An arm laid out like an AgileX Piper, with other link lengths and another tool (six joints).
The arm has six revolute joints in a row. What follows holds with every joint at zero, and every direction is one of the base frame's. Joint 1 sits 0.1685 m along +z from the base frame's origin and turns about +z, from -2.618 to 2.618 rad. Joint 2 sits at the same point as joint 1 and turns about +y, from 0 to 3.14 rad. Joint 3 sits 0.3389 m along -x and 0.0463 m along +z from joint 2 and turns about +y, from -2.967 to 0 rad. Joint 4 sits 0.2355 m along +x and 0.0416 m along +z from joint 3 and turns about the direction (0.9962, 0, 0.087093), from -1.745 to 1.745 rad. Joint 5 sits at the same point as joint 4 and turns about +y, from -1.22 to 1.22 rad. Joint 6 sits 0.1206 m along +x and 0.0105 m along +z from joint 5 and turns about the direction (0.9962, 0, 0.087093), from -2.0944 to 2.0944 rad. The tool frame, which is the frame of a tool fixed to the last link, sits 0.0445 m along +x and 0.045 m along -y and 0.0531 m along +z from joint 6; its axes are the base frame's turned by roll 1.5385, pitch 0.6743 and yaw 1.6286 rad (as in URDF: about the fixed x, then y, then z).
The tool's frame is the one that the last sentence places.
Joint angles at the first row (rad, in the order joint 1, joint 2, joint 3, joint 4, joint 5, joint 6):
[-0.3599, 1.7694, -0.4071, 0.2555, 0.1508, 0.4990]
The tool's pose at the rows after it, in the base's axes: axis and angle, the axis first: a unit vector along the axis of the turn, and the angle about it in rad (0 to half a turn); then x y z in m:
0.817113 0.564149 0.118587 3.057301 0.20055 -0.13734 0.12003
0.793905 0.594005 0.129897 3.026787 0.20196 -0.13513 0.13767
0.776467 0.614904 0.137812 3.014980 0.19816 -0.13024 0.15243
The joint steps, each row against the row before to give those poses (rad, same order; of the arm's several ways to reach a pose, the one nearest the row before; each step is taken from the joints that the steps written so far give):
[-0.0001, -0.0894, 0.0000, -0.0019, 0.0356, -0.0609]
[0.0000, -0.0822, 0.0019, -0.0010, 0.0415, -0.0688]
[0.0000, -0.0795, 0.0035, 0.0000, 0.0579, -0.0478]

